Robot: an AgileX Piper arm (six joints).
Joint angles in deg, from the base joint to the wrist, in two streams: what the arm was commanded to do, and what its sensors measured. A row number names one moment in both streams.
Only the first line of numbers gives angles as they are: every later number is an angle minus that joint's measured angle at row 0.
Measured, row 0: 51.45 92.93 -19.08 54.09 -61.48 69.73
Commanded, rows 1 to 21: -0.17 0.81 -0.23 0.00 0.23 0.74; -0.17 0.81 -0.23 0.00 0.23 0.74; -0.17 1.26 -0.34 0.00 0.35 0.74; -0.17 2.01 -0.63 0.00 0.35 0.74; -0.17 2.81 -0.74 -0.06 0.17 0.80; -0.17 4.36 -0.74 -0.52 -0.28 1.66; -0.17 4.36 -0.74 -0.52 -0.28 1.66; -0.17 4.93 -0.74 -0.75 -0.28 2.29; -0.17 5.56 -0.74 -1.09 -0.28 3.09; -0.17 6.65 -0.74 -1.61 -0.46 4.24; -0.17 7.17 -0.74 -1.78 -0.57 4.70; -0.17 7.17 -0.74 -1.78 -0.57 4.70; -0.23 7.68 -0.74 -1.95 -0.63 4.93; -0.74 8.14 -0.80 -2.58 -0.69 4.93; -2.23 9.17 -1.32 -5.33 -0.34 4.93; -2.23 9.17 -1.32 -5.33 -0.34 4.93; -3.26 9.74 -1.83 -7.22 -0.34 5.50; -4.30 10.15 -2.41 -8.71 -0.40 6.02; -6.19 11.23 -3.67 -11.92 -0.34 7.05; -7.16 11.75 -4.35 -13.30 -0.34 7.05; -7.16 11.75 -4.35 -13.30 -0.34 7.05
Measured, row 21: -4.75 10.60 -2.52 -8.65 0.00 6.02
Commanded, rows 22 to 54: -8.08 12.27 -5.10 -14.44 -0.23 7.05; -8.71 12.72 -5.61 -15.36 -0.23 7.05; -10.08 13.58 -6.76 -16.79 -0.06 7.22; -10.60 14.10 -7.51 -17.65 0.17 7.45; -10.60 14.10 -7.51 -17.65 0.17 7.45; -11.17 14.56 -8.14 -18.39 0.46 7.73; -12.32 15.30 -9.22 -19.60 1.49 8.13; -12.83 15.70 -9.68 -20.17 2.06 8.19; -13.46 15.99 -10.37 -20.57 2.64 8.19; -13.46 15.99 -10.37 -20.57 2.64 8.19; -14.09 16.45 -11.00 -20.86 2.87 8.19; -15.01 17.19 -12.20 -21.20 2.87 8.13; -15.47 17.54 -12.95 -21.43 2.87 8.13; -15.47 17.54 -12.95 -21.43 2.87 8.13; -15.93 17.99 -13.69 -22.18 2.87 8.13; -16.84 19.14 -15.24 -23.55 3.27 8.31; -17.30 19.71 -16.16 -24.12 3.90 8.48; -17.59 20.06 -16.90 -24.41 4.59 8.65; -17.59 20.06 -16.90 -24.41 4.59 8.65; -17.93 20.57 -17.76 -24.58 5.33 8.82; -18.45 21.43 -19.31 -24.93 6.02 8.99; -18.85 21.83 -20.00 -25.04 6.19 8.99; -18.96 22.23 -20.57 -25.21 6.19 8.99; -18.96 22.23 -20.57 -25.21 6.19 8.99; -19.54 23.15 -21.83 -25.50 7.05 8.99; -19.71 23.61 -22.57 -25.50 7.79 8.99; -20.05 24.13 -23.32 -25.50 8.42 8.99; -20.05 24.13 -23.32 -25.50 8.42 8.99; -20.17 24.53 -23.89 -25.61 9.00 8.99; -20.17 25.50 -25.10 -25.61 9.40 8.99; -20.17 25.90 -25.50 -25.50 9.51 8.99; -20.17 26.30 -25.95 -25.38 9.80 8.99; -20.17 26.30 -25.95 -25.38 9.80 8.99
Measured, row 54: -19.94 25.44 -24.52 -24.64 9.00 8.71
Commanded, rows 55 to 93: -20.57 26.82 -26.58 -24.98 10.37 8.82; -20.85 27.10 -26.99 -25.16 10.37 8.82; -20.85 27.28 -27.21 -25.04 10.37 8.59; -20.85 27.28 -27.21 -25.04 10.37 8.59; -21.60 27.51 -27.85 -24.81 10.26 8.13; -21.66 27.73 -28.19 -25.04 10.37 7.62; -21.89 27.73 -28.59 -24.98 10.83 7.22; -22.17 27.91 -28.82 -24.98 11.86 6.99; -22.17 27.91 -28.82 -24.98 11.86 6.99; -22.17 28.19 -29.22 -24.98 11.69 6.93; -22.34 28.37 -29.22 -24.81 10.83 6.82; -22.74 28.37 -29.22 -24.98 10.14 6.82; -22.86 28.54 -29.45 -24.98 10.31 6.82; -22.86 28.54 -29.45 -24.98 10.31 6.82; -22.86 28.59 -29.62 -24.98 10.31 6.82; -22.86 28.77 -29.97 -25.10 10.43 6.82; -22.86 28.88 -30.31 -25.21 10.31 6.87; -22.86 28.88 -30.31 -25.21 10.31 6.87; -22.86 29.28 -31.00 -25.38 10.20 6.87; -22.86 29.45 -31.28 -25.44 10.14 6.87; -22.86 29.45 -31.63 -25.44 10.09 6.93; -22.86 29.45 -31.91 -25.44 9.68 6.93; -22.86 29.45 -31.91 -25.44 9.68 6.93; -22.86 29.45 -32.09 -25.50 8.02 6.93; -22.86 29.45 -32.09 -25.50 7.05 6.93; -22.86 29.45 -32.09 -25.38 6.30 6.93; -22.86 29.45 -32.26 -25.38 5.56 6.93; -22.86 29.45 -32.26 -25.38 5.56 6.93; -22.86 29.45 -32.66 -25.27 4.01 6.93; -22.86 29.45 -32.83 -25.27 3.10 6.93; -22.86 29.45 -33.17 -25.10 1.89 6.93; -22.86 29.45 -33.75 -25.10 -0.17 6.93; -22.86 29.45 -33.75 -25.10 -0.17 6.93; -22.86 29.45 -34.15 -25.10 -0.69 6.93; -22.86 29.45 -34.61 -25.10 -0.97 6.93; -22.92 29.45 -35.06 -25.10 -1.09 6.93; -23.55 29.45 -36.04 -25.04 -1.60 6.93; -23.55 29.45 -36.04 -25.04 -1.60 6.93; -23.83 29.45 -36.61 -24.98 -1.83 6.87
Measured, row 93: -22.17 30.31 -31.86 -23.84 10.43 7.50
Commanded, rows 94 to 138: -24.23 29.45 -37.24 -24.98 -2.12 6.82; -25.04 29.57 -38.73 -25.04 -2.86 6.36; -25.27 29.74 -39.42 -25.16 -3.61 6.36; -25.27 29.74 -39.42 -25.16 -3.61 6.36; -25.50 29.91 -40.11 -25.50 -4.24 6.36; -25.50 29.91 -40.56 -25.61 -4.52 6.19; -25.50 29.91 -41.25 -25.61 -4.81 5.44; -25.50 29.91 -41.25 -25.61 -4.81 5.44; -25.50 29.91 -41.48 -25.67 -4.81 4.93; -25.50 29.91 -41.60 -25.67 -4.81 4.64; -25.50 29.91 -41.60 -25.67 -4.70 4.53; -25.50 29.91 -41.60 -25.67 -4.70 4.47; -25.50 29.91 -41.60 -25.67 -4.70 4.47; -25.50 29.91 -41.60 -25.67 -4.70 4.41; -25.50 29.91 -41.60 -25.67 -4.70 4.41; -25.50 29.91 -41.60 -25.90 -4.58 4.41; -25.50 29.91 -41.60 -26.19 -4.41 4.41; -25.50 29.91 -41.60 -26.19 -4.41 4.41; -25.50 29.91 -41.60 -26.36 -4.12 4.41; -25.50 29.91 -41.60 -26.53 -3.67 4.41; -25.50 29.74 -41.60 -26.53 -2.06 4.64; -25.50 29.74 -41.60 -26.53 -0.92 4.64; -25.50 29.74 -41.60 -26.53 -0.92 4.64; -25.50 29.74 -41.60 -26.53 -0.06 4.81; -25.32 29.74 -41.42 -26.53 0.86 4.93; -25.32 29.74 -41.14 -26.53 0.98 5.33; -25.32 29.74 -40.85 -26.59 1.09 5.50; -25.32 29.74 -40.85 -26.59 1.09 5.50; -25.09 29.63 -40.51 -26.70 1.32 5.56; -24.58 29.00 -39.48 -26.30 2.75 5.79; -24.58 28.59 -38.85 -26.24 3.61 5.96; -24.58 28.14 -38.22 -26.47 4.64 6.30; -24.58 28.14 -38.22 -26.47 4.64 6.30; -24.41 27.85 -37.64 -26.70 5.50 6.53; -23.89 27.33 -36.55 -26.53 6.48 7.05; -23.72 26.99 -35.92 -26.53 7.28 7.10; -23.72 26.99 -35.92 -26.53 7.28 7.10; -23.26 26.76 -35.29 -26.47 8.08 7.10; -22.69 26.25 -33.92 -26.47 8.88 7.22; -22.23 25.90 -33.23 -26.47 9.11 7.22; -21.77 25.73 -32.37 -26.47 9.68 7.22; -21.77 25.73 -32.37 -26.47 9.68 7.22; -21.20 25.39 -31.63 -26.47 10.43 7.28; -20.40 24.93 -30.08 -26.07 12.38 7.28; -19.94 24.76 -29.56 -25.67 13.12 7.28
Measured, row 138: -21.54 26.88 -30.25 -23.26 15.19 7.22
